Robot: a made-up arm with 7 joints.
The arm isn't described. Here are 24 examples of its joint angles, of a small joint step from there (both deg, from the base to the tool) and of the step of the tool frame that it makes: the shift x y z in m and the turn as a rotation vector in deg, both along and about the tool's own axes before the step.
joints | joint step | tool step
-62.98 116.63 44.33 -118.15 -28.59 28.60 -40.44 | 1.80 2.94 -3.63 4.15 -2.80 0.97 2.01 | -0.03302 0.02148 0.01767 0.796 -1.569 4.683
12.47 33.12 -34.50 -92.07 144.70 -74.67 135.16 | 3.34 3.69 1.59 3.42 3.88 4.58 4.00 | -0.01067 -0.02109 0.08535 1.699 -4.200 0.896
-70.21 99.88 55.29 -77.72 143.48 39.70 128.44 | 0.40 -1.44 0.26 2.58 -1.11 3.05 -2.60 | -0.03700 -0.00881 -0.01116 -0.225 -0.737 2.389
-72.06 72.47 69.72 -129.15 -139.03 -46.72 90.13 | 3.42 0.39 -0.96 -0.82 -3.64 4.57 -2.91 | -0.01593 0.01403 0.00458 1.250 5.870 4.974
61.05 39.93 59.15 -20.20 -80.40 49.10 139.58 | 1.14 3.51 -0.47 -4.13 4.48 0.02 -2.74 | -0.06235 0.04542 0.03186 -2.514 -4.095 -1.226
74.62 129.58 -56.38 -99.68 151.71 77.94 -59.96 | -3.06 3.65 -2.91 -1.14 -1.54 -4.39 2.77 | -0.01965 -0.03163 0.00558 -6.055 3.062 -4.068
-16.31 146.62 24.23 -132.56 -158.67 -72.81 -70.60 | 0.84 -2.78 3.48 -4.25 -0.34 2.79 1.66 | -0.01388 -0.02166 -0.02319 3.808 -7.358 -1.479
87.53 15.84 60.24 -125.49 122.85 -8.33 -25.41 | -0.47 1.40 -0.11 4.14 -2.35 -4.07 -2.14 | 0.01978 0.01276 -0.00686 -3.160 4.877 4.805
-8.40 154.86 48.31 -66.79 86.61 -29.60 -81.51 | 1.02 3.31 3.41 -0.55 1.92 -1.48 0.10 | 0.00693 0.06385 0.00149 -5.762 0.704 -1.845
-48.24 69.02 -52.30 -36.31 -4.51 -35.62 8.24 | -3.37 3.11 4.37 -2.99 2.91 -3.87 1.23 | 0.05195 0.03409 -0.06827 -10.498 3.585 0.396
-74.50 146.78 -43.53 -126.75 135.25 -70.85 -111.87 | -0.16 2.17 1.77 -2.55 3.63 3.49 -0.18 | 0.00306 0.02203 -0.02127 1.170 -3.910 0.670
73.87 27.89 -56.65 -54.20 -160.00 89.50 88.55 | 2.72 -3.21 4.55 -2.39 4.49 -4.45 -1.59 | -0.02356 0.04313 0.01029 8.472 2.581 -5.260
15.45 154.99 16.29 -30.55 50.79 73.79 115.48 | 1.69 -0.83 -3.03 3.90 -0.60 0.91 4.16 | 0.02531 0.01643 0.01716 -7.073 -1.517 0.126
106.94 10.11 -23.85 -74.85 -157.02 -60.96 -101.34 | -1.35 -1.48 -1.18 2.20 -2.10 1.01 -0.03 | 0.00403 -0.01176 0.02362 0.112 0.998 1.978
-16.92 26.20 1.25 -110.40 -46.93 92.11 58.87 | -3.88 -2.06 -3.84 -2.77 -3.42 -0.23 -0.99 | -0.05431 -0.03013 -0.03563 -0.393 -6.580 2.098
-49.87 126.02 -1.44 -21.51 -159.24 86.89 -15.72 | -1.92 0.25 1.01 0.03 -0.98 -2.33 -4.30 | -0.01405 -0.00895 0.00477 0.567 1.670 6.048
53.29 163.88 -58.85 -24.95 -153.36 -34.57 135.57 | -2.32 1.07 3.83 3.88 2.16 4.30 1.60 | 0.02630 -0.04234 0.04430 -3.523 -6.268 -6.641
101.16 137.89 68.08 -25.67 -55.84 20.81 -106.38 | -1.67 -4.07 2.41 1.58 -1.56 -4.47 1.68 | -0.06397 0.04803 -0.01184 -5.191 -1.349 0.315
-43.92 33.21 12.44 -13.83 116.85 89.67 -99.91 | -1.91 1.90 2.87 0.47 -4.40 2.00 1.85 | -0.02166 0.02759 -0.02537 1.827 -0.010 -0.067
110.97 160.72 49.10 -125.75 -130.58 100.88 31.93 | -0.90 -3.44 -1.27 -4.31 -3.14 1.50 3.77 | 0.02894 0.01160 -0.01328 -1.996 -0.195 -5.125
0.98 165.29 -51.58 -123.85 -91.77 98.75 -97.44 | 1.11 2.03 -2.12 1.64 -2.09 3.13 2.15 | -0.02289 0.00584 -0.00486 1.896 0.804 -1.726
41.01 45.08 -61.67 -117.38 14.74 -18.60 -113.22 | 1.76 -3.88 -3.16 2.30 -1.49 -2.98 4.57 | -0.02534 0.05228 -0.00620 -4.722 -2.254 -6.982
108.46 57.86 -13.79 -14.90 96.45 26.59 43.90 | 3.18 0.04 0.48 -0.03 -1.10 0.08 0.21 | 0.01202 0.02416 -0.02950 -2.612 2.151 0.798
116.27 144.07 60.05 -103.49 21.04 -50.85 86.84 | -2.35 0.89 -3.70 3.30 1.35 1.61 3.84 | -0.00071 -0.00366 -0.02656 -4.423 1.722 -5.158
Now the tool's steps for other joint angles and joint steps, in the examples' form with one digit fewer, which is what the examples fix.
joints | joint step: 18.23 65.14 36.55 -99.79 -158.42 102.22 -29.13 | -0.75 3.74 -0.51 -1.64 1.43 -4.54 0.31
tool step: 0.0021 0.0525 0.0074 -1.80 -0.65 -2.03
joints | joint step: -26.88 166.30 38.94 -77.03 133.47 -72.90 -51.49 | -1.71 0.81 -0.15 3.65 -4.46 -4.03 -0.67
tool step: 0.0236 0.0307 0.0093 -6.26 2.35 7.69
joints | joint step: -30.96 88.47 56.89 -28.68 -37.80 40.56 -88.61 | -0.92 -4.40 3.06 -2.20 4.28 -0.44 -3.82
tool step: -0.0391 0.0258 -0.0056 -5.50 -3.59 2.51
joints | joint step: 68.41 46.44 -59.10 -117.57 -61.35 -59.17 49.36 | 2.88 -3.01 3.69 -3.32 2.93 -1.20 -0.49
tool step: 0.0096 0.0307 -0.0049 -5.59 3.80 4.12
